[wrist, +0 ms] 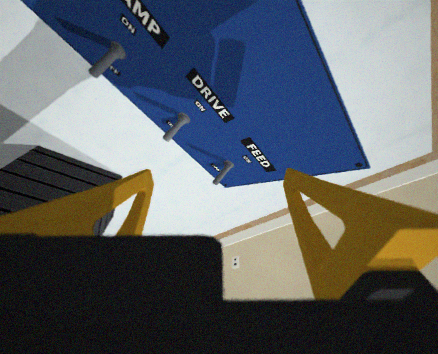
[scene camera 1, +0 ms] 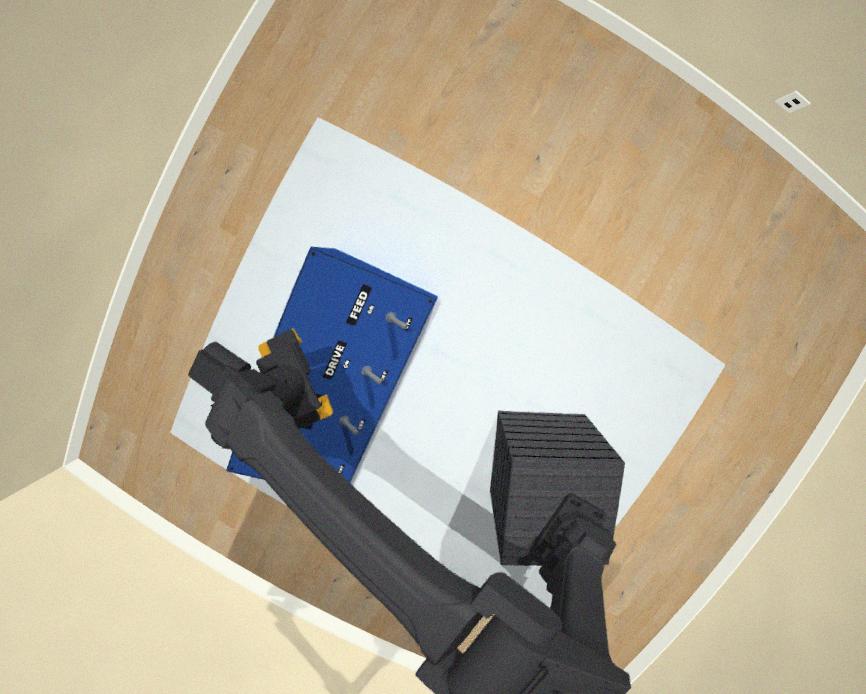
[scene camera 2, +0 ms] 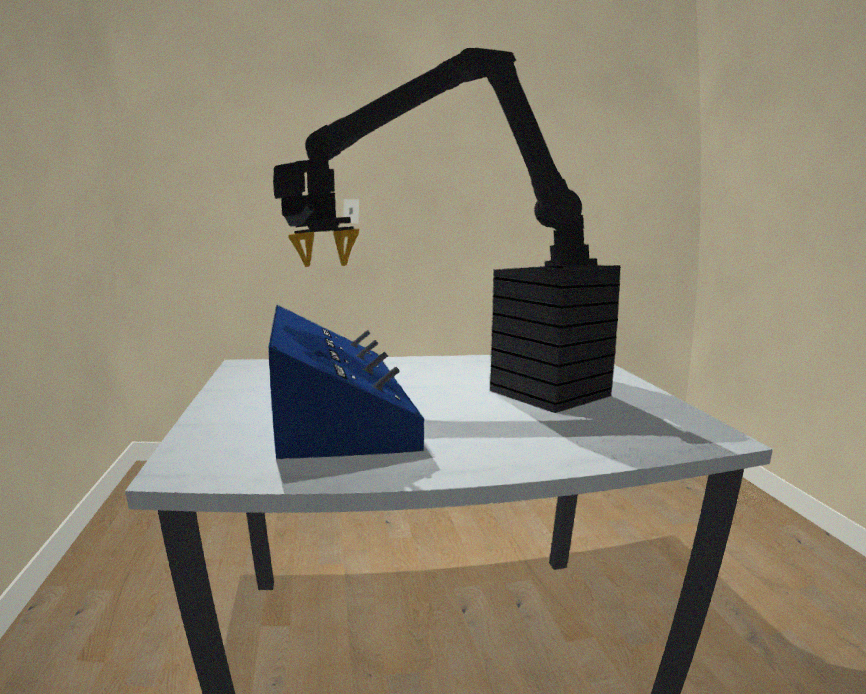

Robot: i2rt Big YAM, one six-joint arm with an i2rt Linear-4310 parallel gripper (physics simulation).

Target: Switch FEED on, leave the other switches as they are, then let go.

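Pixels of known places: gripper, fingertip midpoint: (wrist: 218, 176) (scene camera 1: 310, 369) (scene camera 2: 325, 266); arm's base, link origin: (scene camera 1: 569, 528) (scene camera 2: 570, 266).
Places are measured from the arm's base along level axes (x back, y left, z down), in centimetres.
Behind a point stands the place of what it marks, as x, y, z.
Observation:
A blue sloped switch panel (scene camera 1: 296, 303) {-63.0, -8.6, 11.4} (scene camera 2: 346, 426) {-49.5, 29.6, 24.1} (wrist: 280, 100) {-59.5, -5.5, 13.0} stands on the table. Its FEED switch (scene camera 1: 396, 320) {-45.4, -14.1, 17.8} (scene camera 2: 361, 337) {-45.0, -13.4, 17.9} (wrist: 223, 172) {-45.6, -13.6, 18.0} is a grey lever leaning to its OFF mark. The DRIVE lever (scene camera 1: 373, 374) {-44.2, -2.4, 17.8} (scene camera 2: 368, 349) {-44.1, -1.3, 18.2} (wrist: 176, 127) {-44.6, -1.9, 17.9} and LAMP lever (scene camera 1: 349, 425) {-43.4, 9.7, 17.8} (scene camera 2: 377, 361) {-43.0, 10.5, 18.0} (wrist: 107, 59) {-43.8, 10.0, 17.9} also lean toward OFF. A fourth lever (scene camera 2: 387, 378) {-42.2, 22.5, 18.2} leans the same way; the arm hides it in scene camera 1. My gripper (scene camera 1: 300, 375) {-53.1, -2.8, 0.6} (scene camera 2: 325, 264) {-53.1, -2.8, 0.6} (wrist: 218, 176) {-53.1, -2.8, 0.6} is open and empty, well above the panel's high side, touching no lever.
The panel stands on a white table (scene camera 1: 462, 245) {-41.7, -33.4, 29.5} (scene camera 2: 469, 462) {-30.2, 34.1, 29.4} (wrist: 400, 75) {-79.9, -20.5, 29.4}. A dark slatted block (scene camera 1: 563, 477) {-6.6, -7.7, 1.2} (scene camera 2: 556, 339) {-7.4, 11.4, 14.1} (wrist: 45, 180) {-10.5, 5.3, 20.3} carries the arm's base at the right. The arm reaches over the panel's lower end in scene camera 1.

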